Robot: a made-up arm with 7 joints.
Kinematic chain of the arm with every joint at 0, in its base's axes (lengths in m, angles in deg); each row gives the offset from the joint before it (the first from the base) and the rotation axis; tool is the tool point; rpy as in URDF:
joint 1: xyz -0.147 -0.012 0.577 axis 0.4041 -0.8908 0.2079
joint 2: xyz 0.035 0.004 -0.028 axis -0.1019 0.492 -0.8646
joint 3: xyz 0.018 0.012 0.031 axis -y
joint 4: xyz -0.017 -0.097 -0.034 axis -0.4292 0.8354 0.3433
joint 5: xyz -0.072 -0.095 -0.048 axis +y
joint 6: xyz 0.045 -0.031 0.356 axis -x
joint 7: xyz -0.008 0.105 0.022 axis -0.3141 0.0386 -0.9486
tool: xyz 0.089 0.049 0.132 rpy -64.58 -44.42 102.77
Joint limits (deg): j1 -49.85..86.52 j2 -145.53..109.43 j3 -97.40..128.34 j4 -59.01..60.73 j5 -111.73..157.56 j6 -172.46..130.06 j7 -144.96..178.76
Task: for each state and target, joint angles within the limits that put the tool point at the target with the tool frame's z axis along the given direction. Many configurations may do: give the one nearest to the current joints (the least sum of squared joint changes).
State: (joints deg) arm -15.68 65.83 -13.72 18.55 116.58 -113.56 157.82
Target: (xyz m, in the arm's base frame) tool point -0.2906 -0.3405 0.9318 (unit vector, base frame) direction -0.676 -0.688 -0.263
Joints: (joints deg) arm -49.85 87.82 28.99 1.96 93.37 -89.93 175.02
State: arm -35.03 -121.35 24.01 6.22 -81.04 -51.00 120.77
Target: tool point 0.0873 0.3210 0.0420 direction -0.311 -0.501 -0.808
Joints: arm -35.43 -145.53 38.55 -17.83 -106.87 -51.16 150.90
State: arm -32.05 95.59 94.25 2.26 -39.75 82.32 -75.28
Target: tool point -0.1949 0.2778 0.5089 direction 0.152 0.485 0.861
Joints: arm -23.57 84.65 79.88 8.00 -30.89 55.92 -99.90
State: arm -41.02 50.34 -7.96 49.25 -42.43 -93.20 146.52
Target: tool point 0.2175 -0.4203 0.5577 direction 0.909 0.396 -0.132
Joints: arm -10.25 51.19 -42.88 60.73 -32.39 -42.80 123.84
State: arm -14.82 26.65 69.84 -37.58 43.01 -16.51 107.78
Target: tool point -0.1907 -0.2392 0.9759 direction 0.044 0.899 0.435
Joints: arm 5.61 32.81 49.64 -13.91 37.01 -15.82 101.44
